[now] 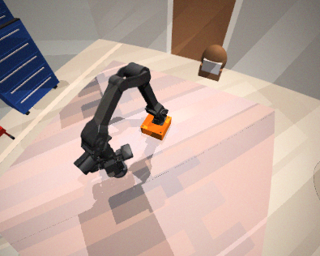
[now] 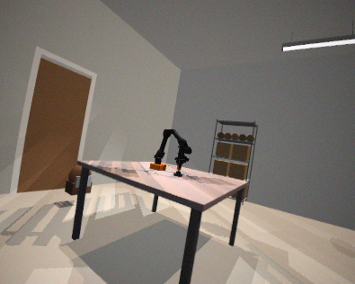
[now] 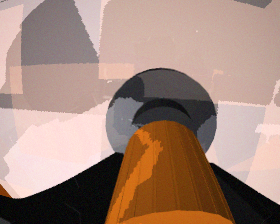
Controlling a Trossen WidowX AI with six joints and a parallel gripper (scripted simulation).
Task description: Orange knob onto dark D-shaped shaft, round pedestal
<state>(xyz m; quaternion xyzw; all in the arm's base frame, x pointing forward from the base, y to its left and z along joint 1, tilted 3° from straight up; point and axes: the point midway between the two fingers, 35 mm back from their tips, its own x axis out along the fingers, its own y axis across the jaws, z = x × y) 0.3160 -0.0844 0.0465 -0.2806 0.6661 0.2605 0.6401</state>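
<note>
The orange knob lies 20 mm above my gripper tip. Also, from my gripper tip: round pedestal 40 mm below.
</note>
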